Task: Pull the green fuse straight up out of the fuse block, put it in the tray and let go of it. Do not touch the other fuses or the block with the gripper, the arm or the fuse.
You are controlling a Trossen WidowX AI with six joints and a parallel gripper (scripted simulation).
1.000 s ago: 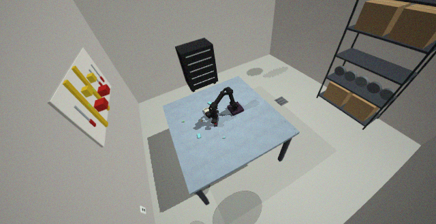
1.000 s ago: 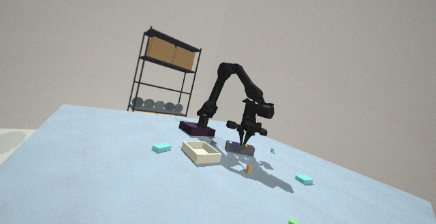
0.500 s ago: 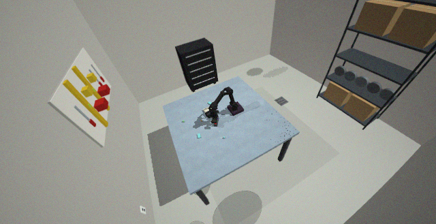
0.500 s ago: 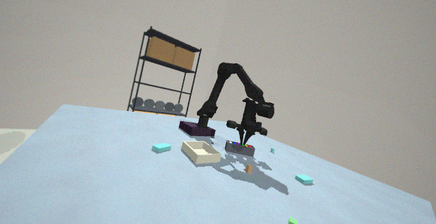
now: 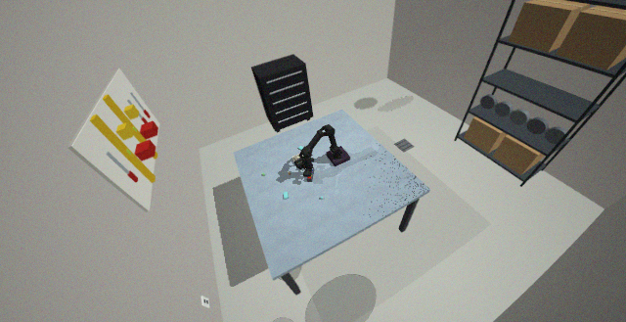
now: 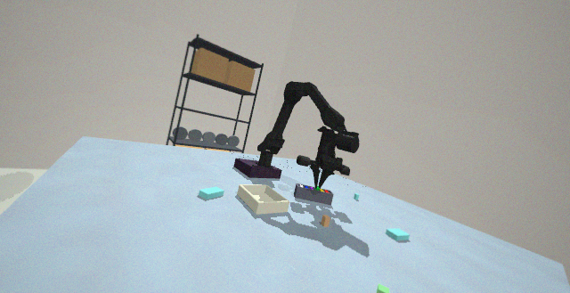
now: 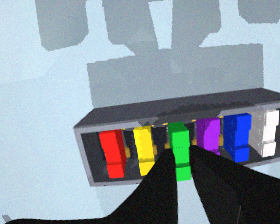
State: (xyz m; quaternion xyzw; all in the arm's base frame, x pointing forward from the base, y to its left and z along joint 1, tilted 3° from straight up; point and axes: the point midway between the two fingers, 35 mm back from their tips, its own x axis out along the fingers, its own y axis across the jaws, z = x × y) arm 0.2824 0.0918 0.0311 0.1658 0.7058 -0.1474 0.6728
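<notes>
My gripper tip is 2 cm to the right of the yellow fuse, 2 cm above it and 1 cm short of it. Round my gripper tip: red fuse: 3 cm to the left, 2 cm below, 2 cm ahead; then green fuse: 1 cm below; then purple fuse: 2 cm to the right, 2 cm below, 1 cm behind.
</notes>
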